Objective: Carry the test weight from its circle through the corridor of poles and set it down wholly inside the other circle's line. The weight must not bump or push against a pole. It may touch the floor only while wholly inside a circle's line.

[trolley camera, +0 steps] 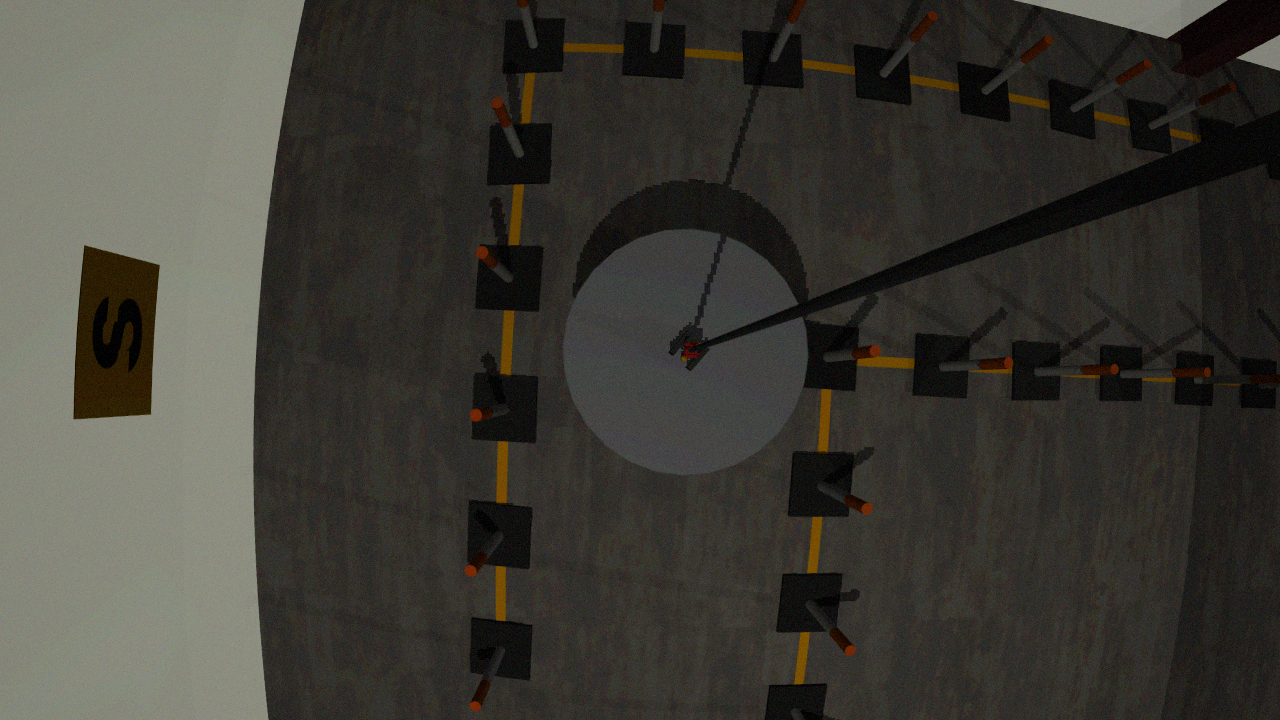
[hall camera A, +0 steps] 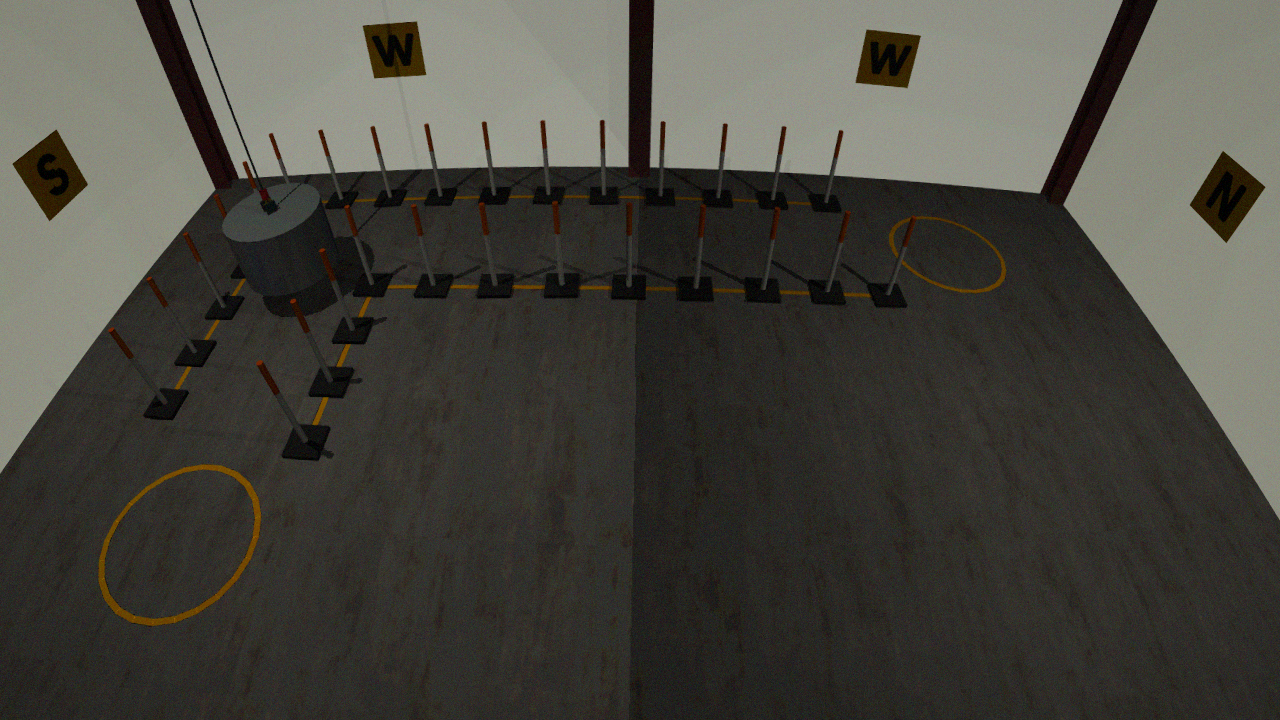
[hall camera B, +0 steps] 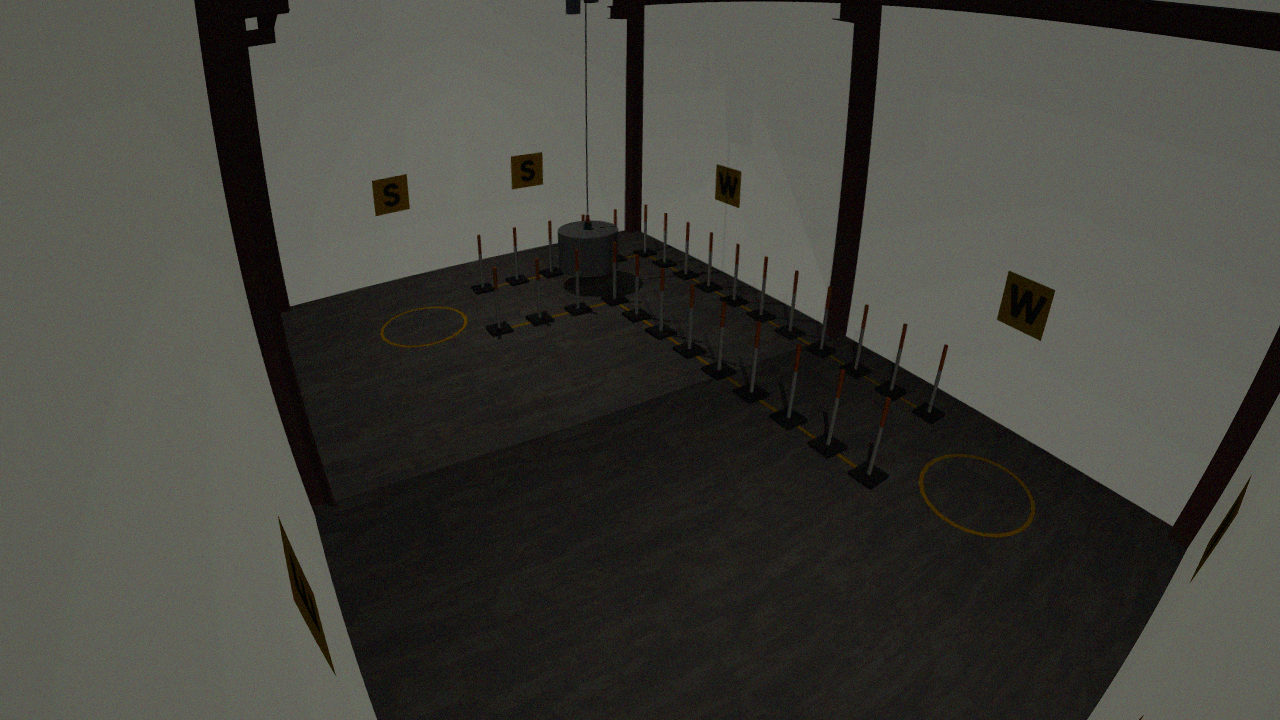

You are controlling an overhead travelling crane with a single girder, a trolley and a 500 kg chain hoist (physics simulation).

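Note:
The grey cylindrical test weight [hall camera A: 281, 246] [hall camera B: 587, 252] [trolley camera: 662, 402] hangs upright above the floor at the bend of the pole corridor, its shadow below it. The crane's hook [hall camera A: 268, 205] [hall camera B: 587, 224] [trolley camera: 691, 351] is fastened to its top centre. In the trolley view the weight's right edge overlaps the base of the inner corner pole [trolley camera: 832, 356]; their true gap is hard to tell. The left pole row stands farther from it. One yellow circle [hall camera A: 156, 621] [hall camera B: 420, 346] lies beyond the short leg's open end, the other circle [hall camera A: 972, 291] [hall camera B: 989, 535] beyond the long leg.
Red-and-white poles on black bases line both corridor legs along yellow lines [hall camera A: 456, 287] [trolley camera: 502, 474]. The outer rows run near the S and W walls. In the trolley view, the long leg leads right between two pole rows and the short leg leads down.

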